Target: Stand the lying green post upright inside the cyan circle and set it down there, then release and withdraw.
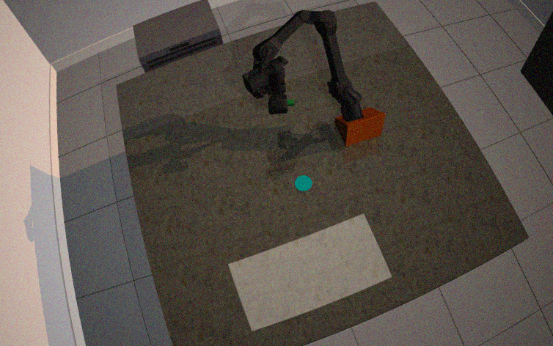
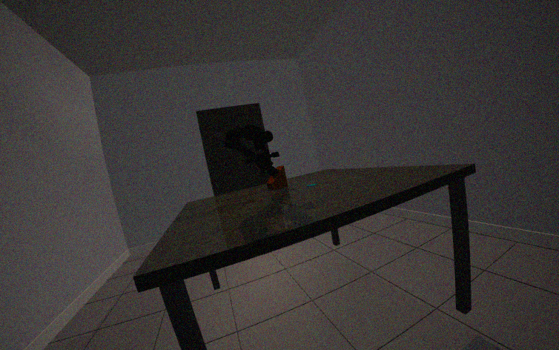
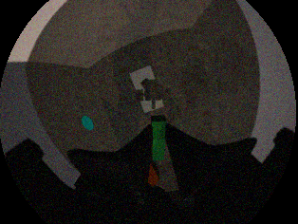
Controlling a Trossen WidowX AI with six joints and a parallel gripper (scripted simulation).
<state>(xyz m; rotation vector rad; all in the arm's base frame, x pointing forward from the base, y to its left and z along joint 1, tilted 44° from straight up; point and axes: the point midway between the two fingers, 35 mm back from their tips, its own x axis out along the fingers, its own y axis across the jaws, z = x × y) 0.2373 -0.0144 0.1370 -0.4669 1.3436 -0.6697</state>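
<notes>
Right now the green post is 2 cm behind my gripper tip. From my gripper tip the other things lie so: cyan circle (2 cm behind, 26 cm to the left, 13 cm below).
</notes>
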